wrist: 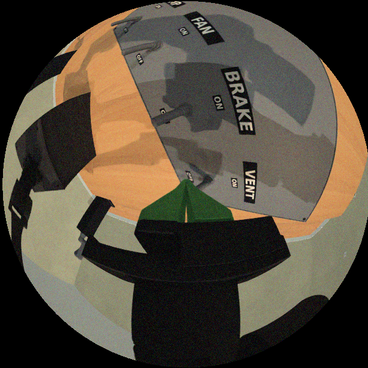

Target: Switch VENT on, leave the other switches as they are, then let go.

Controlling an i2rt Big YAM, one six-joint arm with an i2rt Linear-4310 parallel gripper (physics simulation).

Observation:
I see my gripper (185, 184) and a grey switch panel (261, 129).

